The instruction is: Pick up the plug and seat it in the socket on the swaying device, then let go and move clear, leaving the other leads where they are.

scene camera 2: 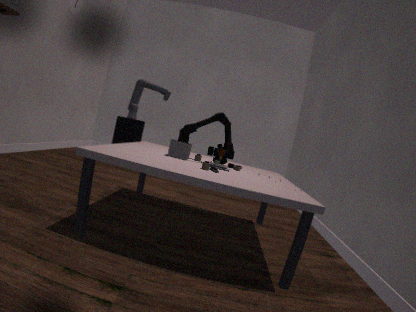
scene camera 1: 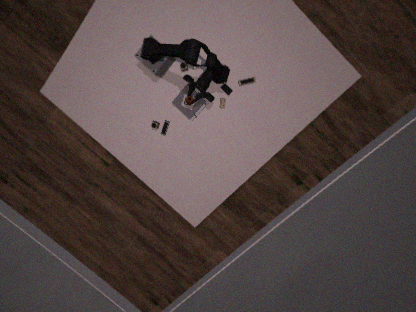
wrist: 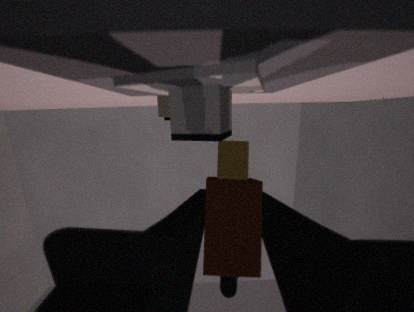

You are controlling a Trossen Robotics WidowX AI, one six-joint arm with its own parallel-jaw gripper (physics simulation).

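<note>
The plug has an orange-brown body (scene camera 1: 189,100) (scene camera 2: 221,152) (wrist: 232,235) with a square gold tip. My gripper (scene camera 1: 191,96) (wrist: 230,196) is shut on the plug body, with one black finger on each side; a short dark lead end shows behind it. The device, a grey plate (scene camera 1: 180,104), lies under the gripper in scene camera 1. In the wrist view a grey socket block (wrist: 201,114) with a black rim stands close beyond the gold tip, slightly left of it. The tip and block look apart; the socket opening is hidden.
Small parts lie around the device: a square block (scene camera 1: 155,125) and a dark strip (scene camera 1: 165,128), another block (scene camera 1: 184,66), a dark piece (scene camera 1: 226,89), a pale piece (scene camera 1: 223,103) and a long dark-centred piece (scene camera 1: 246,81). A grey box (scene camera 2: 180,149) stands at the arm's base.
</note>
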